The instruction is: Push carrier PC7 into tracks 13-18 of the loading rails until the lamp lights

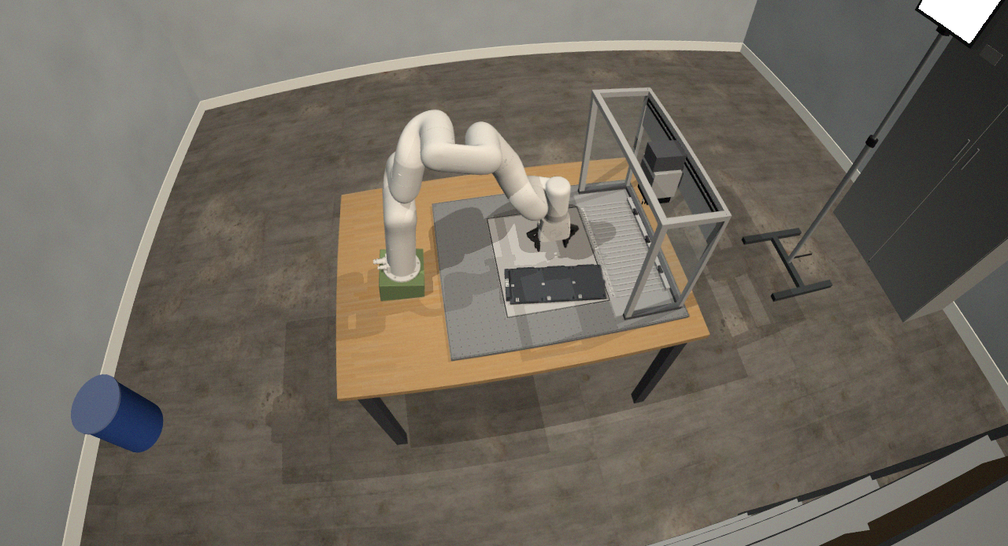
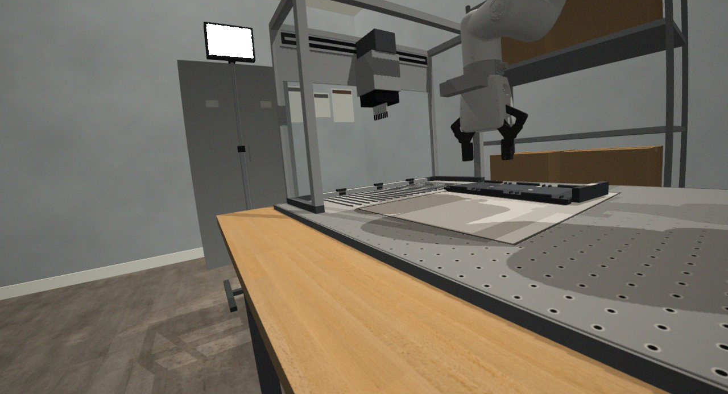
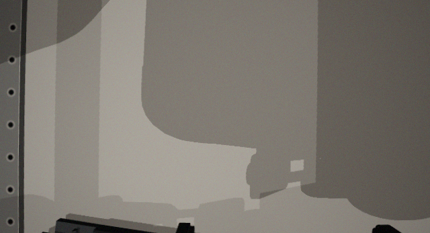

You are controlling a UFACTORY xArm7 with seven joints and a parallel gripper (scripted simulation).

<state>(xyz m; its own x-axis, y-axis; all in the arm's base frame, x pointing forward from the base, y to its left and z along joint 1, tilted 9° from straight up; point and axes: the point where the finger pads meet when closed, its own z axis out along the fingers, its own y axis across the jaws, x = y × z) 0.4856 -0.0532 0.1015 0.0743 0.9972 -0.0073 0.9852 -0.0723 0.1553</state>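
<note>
My gripper is now 10 cm to the left of the carrier PC7, 8 cm above it and 1 cm past it. The rest, counted from my hand: dark pipetting head: 34 cm ahead, 26 cm above, 1 cm to the right.
</note>
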